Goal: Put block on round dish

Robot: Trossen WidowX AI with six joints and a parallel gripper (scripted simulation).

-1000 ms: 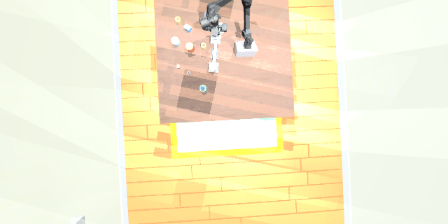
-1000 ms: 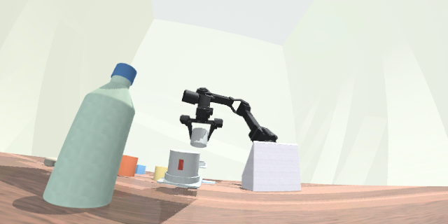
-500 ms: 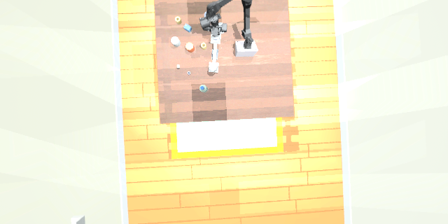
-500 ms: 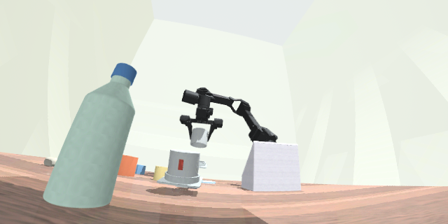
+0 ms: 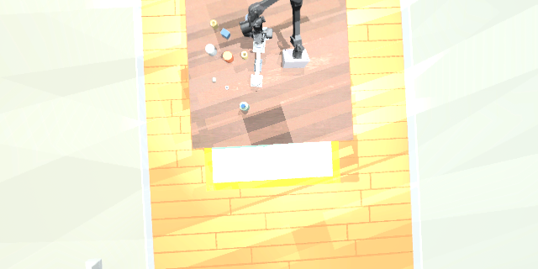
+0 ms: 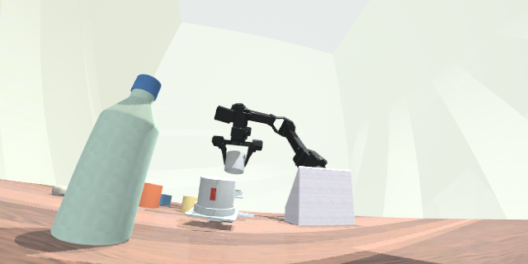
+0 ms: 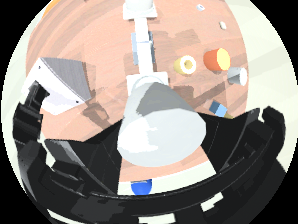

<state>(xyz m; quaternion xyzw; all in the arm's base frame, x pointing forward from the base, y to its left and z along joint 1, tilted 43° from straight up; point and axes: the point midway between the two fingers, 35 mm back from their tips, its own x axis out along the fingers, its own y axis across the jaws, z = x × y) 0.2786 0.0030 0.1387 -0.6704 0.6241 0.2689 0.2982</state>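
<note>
My gripper tip is now 10 mm to the right of the pale block and 80 mm above it. From my gripper tip the other things lie so: small balance (10 mm ahead, 140 mm to the left, 150 mm below); round white dish (40 mm behind, 120 mm to the right, 170 mm below); blue-based cup (70 mm ahead, 190 mm to the right, 130 mm below).
</note>
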